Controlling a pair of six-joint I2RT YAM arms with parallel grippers.
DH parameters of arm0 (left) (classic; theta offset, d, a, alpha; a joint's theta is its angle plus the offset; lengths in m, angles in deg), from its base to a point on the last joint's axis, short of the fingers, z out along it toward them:
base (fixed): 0 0 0 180
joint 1: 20.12 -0.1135 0.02 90
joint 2: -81.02 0 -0.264 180
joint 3: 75.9 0 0.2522 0
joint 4: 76.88 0 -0.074 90
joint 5: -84.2 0 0 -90
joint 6: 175.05 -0.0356 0 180
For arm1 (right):
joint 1: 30.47 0.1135 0.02 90
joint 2: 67.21 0 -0.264 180
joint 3: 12.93 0 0.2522 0
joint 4: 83.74 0 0.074 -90
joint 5: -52.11 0 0 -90
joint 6: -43.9 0.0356 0 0
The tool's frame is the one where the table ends.
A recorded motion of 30 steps. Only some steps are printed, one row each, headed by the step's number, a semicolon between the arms.
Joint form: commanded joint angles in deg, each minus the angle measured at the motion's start. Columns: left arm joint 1, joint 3, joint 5, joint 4, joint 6, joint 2; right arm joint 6, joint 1, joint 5, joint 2, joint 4, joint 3.
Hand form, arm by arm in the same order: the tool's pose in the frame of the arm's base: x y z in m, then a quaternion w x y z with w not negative. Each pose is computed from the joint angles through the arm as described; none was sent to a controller.
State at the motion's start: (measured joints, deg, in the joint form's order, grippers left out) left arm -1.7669 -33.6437 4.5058 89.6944 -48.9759 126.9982; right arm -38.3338 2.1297 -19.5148 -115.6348 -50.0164 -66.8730
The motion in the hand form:
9: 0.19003 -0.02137 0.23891 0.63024 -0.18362 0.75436 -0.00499; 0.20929 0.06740 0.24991 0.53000 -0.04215 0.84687 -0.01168
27: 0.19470 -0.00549 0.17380 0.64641 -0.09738 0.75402 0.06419; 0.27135 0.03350 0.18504 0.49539 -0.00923 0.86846 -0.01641
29: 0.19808 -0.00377 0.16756 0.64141 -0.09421 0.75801 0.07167; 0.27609 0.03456 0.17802 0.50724 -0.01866 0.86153 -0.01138
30: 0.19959 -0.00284 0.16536 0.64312 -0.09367 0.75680 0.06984; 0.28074 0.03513 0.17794 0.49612 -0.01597 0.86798 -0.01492
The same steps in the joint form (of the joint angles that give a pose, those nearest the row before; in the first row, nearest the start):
9: -7.71 -5.41 13.03 10.07 -16.74 0.45; -3.31 -12.04 -1.38 -7.91 -14.18 5.32
27: -13.57 -19.28 7.28 40.02 -31.52 13.02; -5.47 -24.52 -10.32 -29.26 -33.91 7.36
29: -14.19 -19.58 7.07 42.95 -32.33 16.30; -6.35 -24.56 -11.31 -31.64 -38.74 8.16
30: -14.59 -19.79 6.48 44.99 -32.36 17.85; -6.08 -24.52 -10.85 -32.76 -36.81 6.61

